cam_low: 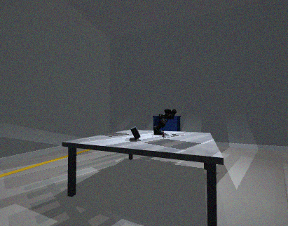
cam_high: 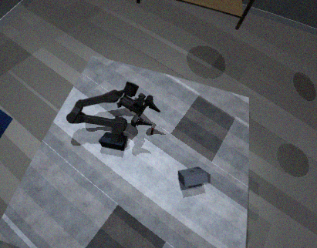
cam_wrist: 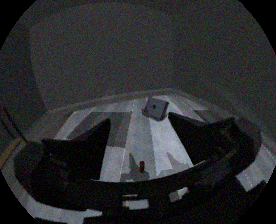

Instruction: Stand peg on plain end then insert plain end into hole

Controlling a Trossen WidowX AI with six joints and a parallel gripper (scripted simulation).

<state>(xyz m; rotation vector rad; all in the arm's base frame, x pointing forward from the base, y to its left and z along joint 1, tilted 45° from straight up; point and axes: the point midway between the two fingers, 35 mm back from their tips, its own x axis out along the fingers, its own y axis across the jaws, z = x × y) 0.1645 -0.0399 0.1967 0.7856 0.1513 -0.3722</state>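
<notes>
Right now the red peg is 170 mm below my gripper tip and 10 mm behind it. Also, from my gripper tip: dark sloped panel (250 mm to the right, 240 mm ahead, 160 mm below).
</notes>
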